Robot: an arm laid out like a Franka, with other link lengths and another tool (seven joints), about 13 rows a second.
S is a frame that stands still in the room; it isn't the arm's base.
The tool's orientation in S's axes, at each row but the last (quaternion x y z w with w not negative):
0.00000 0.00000 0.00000 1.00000
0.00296 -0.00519 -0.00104 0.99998
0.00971 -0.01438 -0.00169 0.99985
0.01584 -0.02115 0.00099 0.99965
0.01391 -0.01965 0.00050 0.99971
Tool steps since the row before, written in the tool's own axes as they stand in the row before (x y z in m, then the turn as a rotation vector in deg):
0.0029 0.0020 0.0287 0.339 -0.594 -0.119
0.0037 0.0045 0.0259 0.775 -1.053 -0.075
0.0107 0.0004 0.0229 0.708 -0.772 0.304
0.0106 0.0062 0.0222 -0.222 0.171 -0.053
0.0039 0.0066 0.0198 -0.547 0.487 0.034
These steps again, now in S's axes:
0.0029 0.0020 0.0287 0.339 -0.594 -0.119
0.0034 0.0043 0.0260 0.774 -1.054 -0.073
0.0100 -0.0001 0.0232 0.697 -0.780 0.309
0.0096 0.0055 0.0228 -0.220 0.172 -0.057
0.0031 0.0060 0.0201 -0.549 0.486 0.026

